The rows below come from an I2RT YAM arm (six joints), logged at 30 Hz.
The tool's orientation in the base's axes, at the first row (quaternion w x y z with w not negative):
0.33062, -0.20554, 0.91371, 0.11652
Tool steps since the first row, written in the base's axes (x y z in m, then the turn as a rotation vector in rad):
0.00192, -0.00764, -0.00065, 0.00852, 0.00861, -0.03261
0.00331, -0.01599, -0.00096, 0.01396, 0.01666, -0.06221
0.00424, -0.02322, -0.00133, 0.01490, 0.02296, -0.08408
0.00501, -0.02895, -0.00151, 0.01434, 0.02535, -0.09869
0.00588, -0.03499, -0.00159, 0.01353, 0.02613, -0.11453
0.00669, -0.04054, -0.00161, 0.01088, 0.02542, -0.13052
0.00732, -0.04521, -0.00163, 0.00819, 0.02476, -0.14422
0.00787, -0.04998, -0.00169, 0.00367, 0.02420, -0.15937
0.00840, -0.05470, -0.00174, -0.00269, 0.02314, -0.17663
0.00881, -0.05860, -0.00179, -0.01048, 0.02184, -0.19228
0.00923, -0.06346, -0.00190, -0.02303, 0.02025, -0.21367
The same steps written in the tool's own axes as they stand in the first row. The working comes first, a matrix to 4 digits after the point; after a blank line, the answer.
The tool's axes in the first row as the columns of a matrix, in the base's axes (used below as rounded here):
-0.6969, -0.4527, 0.5563
-0.2986, 0.8884, 0.3488
-0.6521, 0.0770, -0.7542

0.00137, -0.00771, -0.00111, 0.01276, 0.00128, 0.03234
0.00309, -0.01578, -0.00301, 0.02586, 0.00369, 0.06050
0.00485, -0.02265, -0.00474, 0.03759, 0.00718, 0.07971
0.00614, -0.02810, -0.00617, 0.04679, 0.00843, 0.09125
0.00739, -0.03387, -0.00773, 0.05745, 0.00827, 0.10302
0.00849, -0.03917, -0.00920, 0.06994, 0.00761, 0.11336
0.00946, -0.04360, -0.01047, 0.08094, 0.00718, 0.12196
0.01054, -0.04810, -0.01178, 0.09414, 0.00757, 0.13068
0.01161, -0.05253, -0.01309, 0.11015, 0.00817, 0.13979
0.01253, -0.05619, -0.01419, 0.12617, 0.00934, 0.14681
0.01376, -0.06070, -0.01557, 0.14934, 0.01196, 0.15540

